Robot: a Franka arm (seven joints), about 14 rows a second.
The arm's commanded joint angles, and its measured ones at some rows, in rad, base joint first. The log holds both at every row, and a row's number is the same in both.
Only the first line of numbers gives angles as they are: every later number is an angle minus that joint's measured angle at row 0.
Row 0, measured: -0.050, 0.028, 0.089, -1.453, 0.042, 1.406, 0.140
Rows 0 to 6, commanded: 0.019, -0.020, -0.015, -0.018, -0.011, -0.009, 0.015; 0.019, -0.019, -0.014, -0.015, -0.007, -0.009, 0.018; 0.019, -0.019, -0.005, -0.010, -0.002, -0.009, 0.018; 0.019, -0.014, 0.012, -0.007, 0.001, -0.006, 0.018; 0.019, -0.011, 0.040, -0.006, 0.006, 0.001, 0.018; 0.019, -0.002, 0.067, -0.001, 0.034, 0.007, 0.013; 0.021, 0.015, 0.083, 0.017, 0.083, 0.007, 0.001
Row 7, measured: 0.009, 0.002, 0.054, 0.000, 0.028, 0.005, 0.000
